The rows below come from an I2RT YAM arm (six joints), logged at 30 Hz.
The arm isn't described. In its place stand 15 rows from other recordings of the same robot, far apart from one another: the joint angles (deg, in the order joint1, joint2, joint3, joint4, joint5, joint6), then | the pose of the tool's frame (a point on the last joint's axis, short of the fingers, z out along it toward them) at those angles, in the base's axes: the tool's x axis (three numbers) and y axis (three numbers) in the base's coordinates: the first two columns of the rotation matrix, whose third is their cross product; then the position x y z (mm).
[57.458, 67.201, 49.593, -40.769, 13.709, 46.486] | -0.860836, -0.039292, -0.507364, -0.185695, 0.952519, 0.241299, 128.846, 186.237, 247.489
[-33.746, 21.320, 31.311, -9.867, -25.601, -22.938] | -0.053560, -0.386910, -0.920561, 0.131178, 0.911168, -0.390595, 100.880, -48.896, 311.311
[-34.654, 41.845, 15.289, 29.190, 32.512, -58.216] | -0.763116, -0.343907, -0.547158, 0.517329, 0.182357, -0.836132, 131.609, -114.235, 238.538
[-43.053, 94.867, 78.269, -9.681, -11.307, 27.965] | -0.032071, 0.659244, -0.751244, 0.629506, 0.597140, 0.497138, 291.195, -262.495, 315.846
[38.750, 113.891, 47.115, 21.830, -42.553, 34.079] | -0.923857, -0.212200, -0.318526, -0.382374, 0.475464, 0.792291, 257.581, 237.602, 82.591
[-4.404, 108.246, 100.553, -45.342, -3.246, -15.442] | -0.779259, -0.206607, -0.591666, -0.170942, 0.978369, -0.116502, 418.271, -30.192, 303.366
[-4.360, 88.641, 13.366, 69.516, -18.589, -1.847] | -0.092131, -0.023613, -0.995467, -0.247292, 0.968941, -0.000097, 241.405, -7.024, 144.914
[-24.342, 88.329, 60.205, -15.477, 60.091, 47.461] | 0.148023, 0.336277, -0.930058, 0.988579, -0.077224, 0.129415, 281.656, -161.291, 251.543
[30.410, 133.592, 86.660, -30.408, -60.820, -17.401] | -0.679791, -0.568057, -0.463892, -0.644616, 0.161112, 0.747337, 357.860, 246.080, 77.561
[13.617, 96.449, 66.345, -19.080, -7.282, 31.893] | -0.790425, 0.347758, -0.504275, 0.121969, 0.896091, 0.426783, 351.879, 89.882, 222.124
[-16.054, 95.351, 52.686, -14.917, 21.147, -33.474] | -0.921454, -0.270128, -0.279202, -0.077273, 0.831771, -0.549715, 306.763, -101.640, 163.936
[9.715, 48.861, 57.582, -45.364, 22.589, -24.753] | -0.596181, -0.494278, -0.632660, -0.111926, 0.831491, -0.544147, 165.074, 14.388, 344.996
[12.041, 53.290, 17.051, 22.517, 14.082, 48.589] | -0.131836, 0.715690, -0.685863, 0.193056, 0.697191, 0.690402, 198.088, 33.397, 202.959
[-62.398, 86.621, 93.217, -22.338, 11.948, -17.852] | -0.413737, 0.144024, -0.898932, 0.874586, 0.337091, -0.348524, 153.628, -309.744, 435.262
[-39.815, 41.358, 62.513, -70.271, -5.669, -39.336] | -0.821563, -0.136322, -0.553579, 0.086308, 0.930062, -0.357122, 79.293, -61.522, 349.588
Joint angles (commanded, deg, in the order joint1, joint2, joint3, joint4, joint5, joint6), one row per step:
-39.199 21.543 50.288 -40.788 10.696 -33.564
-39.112 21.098 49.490 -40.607 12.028 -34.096
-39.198 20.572 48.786 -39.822 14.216 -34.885
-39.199 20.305 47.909 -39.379 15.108 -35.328
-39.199 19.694 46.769 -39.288 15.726 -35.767
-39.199 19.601 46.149 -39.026 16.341 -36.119
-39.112 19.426 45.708 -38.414 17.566 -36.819
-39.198 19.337 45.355 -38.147 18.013 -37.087
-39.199 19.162 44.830 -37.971 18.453 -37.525
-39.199 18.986 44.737 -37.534 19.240 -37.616
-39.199 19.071 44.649 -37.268 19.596 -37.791
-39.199 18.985 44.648 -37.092 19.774 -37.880
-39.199 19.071 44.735 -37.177 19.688 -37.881
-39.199 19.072 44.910 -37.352 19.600 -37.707
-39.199 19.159 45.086 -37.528 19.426 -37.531
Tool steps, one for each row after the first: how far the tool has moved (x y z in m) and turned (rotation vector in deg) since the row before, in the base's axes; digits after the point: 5 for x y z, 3 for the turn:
-0.00038 -0.00060 -0.00334 -0.438 0.713 -1.106
-0.00122 -0.00084 -0.00166 -1.203 0.428 -2.068
0.00055 -0.00115 -0.00344 -0.289 0.596 -0.788
0.00000 -0.00047 -0.00519 -0.070 0.773 -0.517
0.00066 -0.00101 -0.00263 -0.129 0.573 -0.528
-0.00006 -0.00075 -0.00097 -0.799 0.468 -0.967
0.00016 -0.00061 -0.00125 -0.216 0.278 -0.469
0.00027 -0.00056 -0.00225 -0.191 0.557 -0.343
-0.00064 -0.00008 0.00050 -0.503 -0.223 -0.752
0.00031 -0.00053 -0.00003 -0.203 0.121 -0.315
-0.00030 0.00011 0.00040 -0.237 -0.105 -0.158
0.00012 -0.00003 0.00022 0.066 0.055 0.084
-0.00033 0.00034 0.00059 0.102 -0.157 0.054
-0.00003 0.00015 0.00051 0.171 -0.103 0.137

